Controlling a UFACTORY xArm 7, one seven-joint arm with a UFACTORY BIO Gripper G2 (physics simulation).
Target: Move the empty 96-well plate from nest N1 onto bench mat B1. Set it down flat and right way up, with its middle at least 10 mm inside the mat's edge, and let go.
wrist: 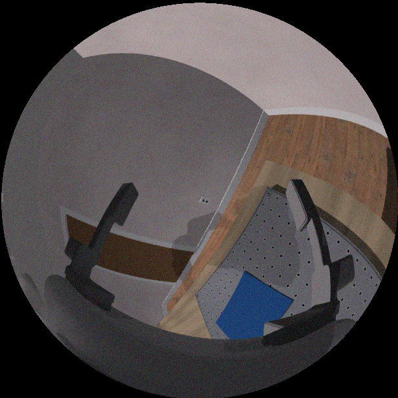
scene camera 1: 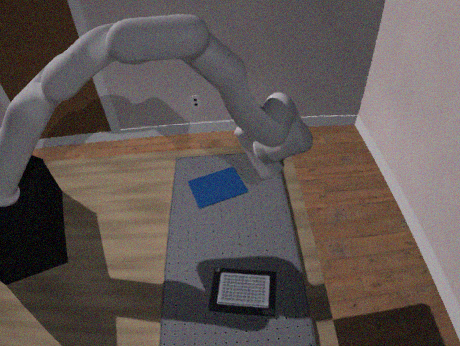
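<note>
The pale 96-well plate (scene camera 1: 243, 290) sits in the black nest (scene camera 1: 272, 301) near the front of the grey perforated bench and looks flat. The plate does not show in the wrist view. The blue bench mat (scene camera 1: 218, 187) (wrist: 254, 306) lies flat toward the far end of the bench, with no plate on it. My gripper (wrist: 213, 185) is wide open, with no object between its fingers. It is near the far end of the bench, beyond and to the right of the mat in the scene view, well away from the plate. Its fingers cannot be made out in the scene view.
The grey perforated bench (scene camera 1: 230, 235) (wrist: 260, 235) carries the mat and the nest. A black block (scene camera 1: 32, 225) stands at the left under the arm's base. Walls rise behind the bench and at the right. The arm's shadow falls across the nest area.
</note>
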